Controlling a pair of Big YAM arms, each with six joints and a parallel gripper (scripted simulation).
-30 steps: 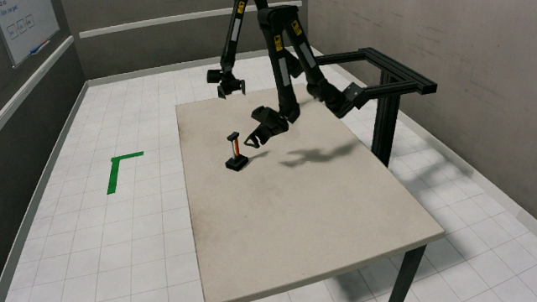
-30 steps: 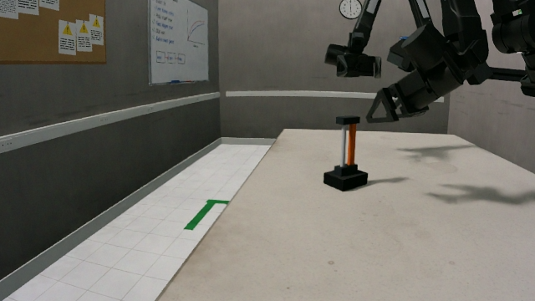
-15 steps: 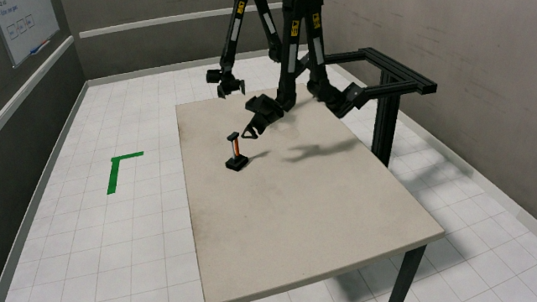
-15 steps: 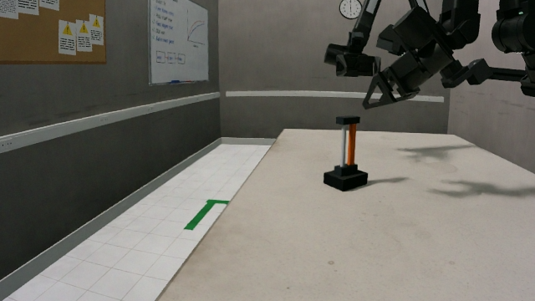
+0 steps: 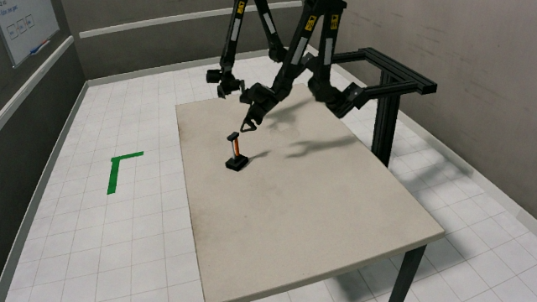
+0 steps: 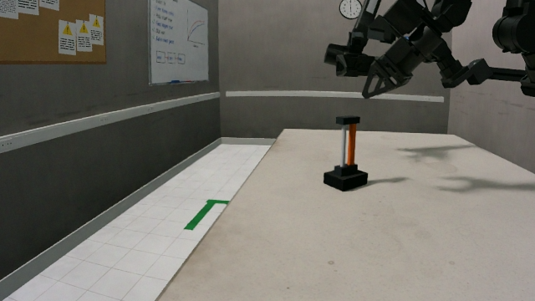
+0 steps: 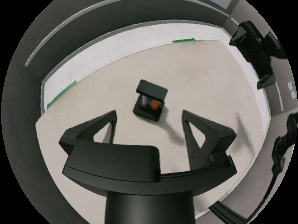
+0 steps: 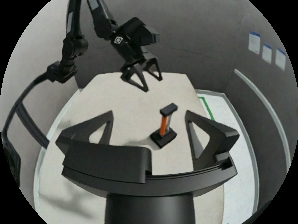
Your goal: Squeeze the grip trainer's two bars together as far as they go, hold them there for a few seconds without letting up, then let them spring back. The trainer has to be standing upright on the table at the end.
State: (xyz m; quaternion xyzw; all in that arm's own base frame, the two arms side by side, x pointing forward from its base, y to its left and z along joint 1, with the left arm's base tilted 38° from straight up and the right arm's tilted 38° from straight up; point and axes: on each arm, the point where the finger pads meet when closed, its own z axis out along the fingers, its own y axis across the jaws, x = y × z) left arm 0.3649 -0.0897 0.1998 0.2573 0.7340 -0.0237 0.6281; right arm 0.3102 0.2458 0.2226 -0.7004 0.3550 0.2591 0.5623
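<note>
Now: left hand 130 mm above the grey bar, 60 mm short of it and 30 mm to the left of it. From my left hand the other things lie so: grip trainer (140 mm below, 50 mm ahead, 40 mm to the right).
</note>
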